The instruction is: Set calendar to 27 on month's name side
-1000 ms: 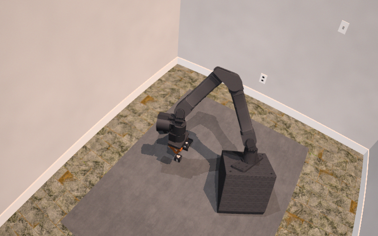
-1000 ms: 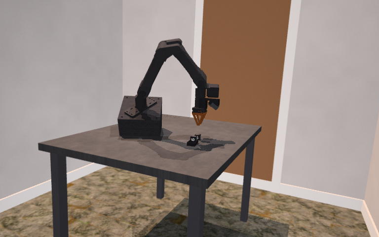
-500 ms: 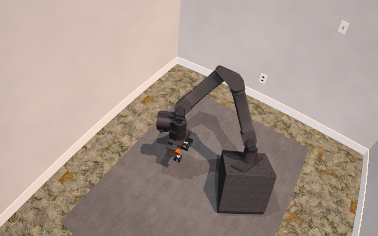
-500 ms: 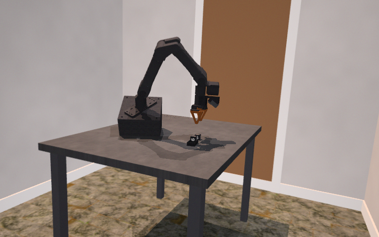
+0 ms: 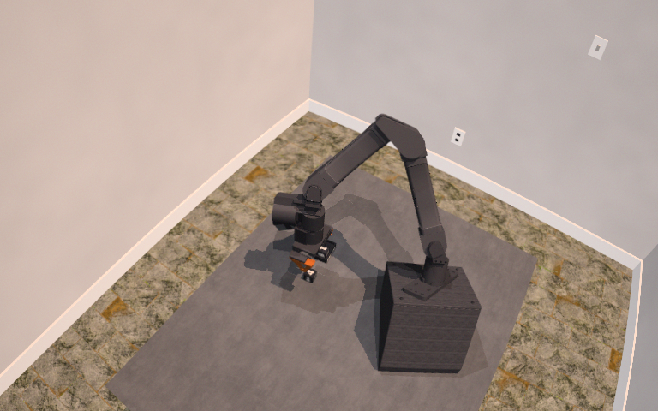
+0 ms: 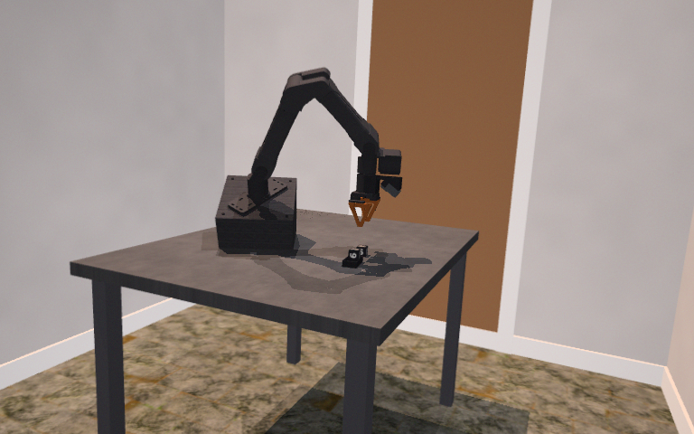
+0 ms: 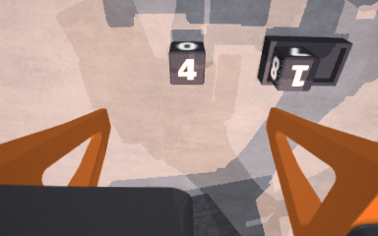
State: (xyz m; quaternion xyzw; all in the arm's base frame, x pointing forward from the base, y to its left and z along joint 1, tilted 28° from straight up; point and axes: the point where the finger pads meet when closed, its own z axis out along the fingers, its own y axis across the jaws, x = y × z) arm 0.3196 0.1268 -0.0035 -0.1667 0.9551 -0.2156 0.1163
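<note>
The black digit cube is 20 mm ahead of my hand, 90 mm to the right of it and 80 mm below it. Round my hand: black tray: 30 mm ahead, 100 mm to the right, 100 mm below; then black cube: 90 mm below.
</note>
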